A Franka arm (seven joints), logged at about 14 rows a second.
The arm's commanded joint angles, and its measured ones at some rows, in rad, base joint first. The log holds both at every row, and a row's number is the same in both.
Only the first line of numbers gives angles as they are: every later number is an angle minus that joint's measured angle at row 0.
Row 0, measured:
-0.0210, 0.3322, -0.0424, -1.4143, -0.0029, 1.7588, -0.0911
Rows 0 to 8, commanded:
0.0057, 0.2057, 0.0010, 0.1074, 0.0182, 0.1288, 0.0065
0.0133, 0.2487, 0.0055, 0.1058, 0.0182, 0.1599, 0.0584
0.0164, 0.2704, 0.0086, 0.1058, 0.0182, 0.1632, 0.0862
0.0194, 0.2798, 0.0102, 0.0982, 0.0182, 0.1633, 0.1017
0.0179, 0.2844, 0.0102, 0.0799, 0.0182, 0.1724, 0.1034
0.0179, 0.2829, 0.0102, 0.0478, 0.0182, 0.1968, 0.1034
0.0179, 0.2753, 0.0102, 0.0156, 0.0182, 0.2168, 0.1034
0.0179, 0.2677, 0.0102, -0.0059, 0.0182, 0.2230, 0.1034
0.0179, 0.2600, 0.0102, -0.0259, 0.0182, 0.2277, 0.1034
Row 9, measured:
0.0155, 0.2967, 0.0123, 0.0345, 0.0003, 0.2031, 0.0858
